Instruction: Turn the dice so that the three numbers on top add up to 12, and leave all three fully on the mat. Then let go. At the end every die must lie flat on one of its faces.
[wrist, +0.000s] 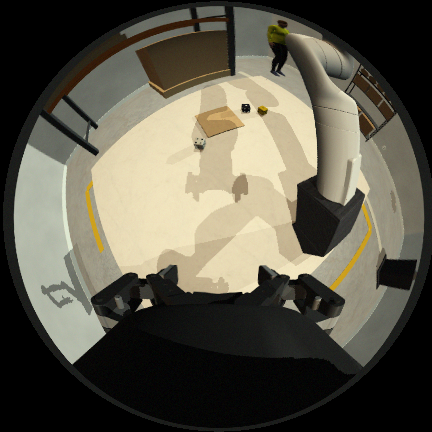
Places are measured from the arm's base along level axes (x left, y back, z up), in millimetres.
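Where they show: gripper, between the fingertips: (217, 274); arm's base, origin of its link: (334, 188).
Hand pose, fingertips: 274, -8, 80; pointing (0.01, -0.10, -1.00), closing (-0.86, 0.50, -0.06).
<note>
Things, the pixels of their centre, and the offset from my fingertips, as dx, dy, dz. Level surfaces: height alone.
- tan square mat, middle of its body: (218, 119) -215, -400, -244
- white die, middle of its body: (199, 143) -100, -319, -231
- black die, middle of its body: (245, 107) -339, -401, -231
- yellow die, middle of its body: (262, 109) -394, -363, -231
- pale table top, height of its surface: dz -246
A tan square mat (210, 128) lies on the pale table top, above the middle of the wrist view. A white die (199, 143) with dark pips sits off the mat, near its lower left edge. A black die (245, 108) sits off the mat, just past its upper right side. A yellow die (262, 110) sits a little to the right of the black one, also off the mat. The dice are too small for me to read their top numbers surely. My gripper (217, 274) is open and empty, at the bottom of the view, well away from all three dice.
The pale table top (145, 200) carries shadows of the arm. The arm (337, 130) and its black base block (327, 217) show at the right. Behind the table are a large brown open box (187, 57) and a person (278, 45) in a yellow top. Shelving stands at both sides.
</note>
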